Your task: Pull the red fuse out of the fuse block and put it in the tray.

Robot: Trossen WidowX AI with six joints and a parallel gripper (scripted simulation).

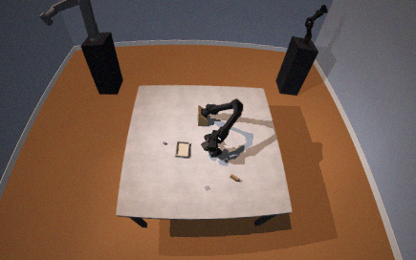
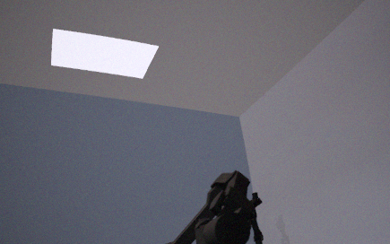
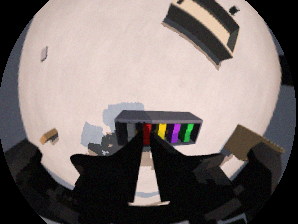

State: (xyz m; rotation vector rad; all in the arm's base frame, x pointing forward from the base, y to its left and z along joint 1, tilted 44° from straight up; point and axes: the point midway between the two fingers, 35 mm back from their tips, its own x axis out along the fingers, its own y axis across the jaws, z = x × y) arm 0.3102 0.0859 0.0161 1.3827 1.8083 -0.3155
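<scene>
Right now my gripper tip is 230 mm to the left of the tan tray, 30 mm above it and 10 mm past it. Also, from my gripper tip: small tan block (220 mm ahead, 170 mm to the left, 20 mm below); then red fuse (10 mm below).
</scene>
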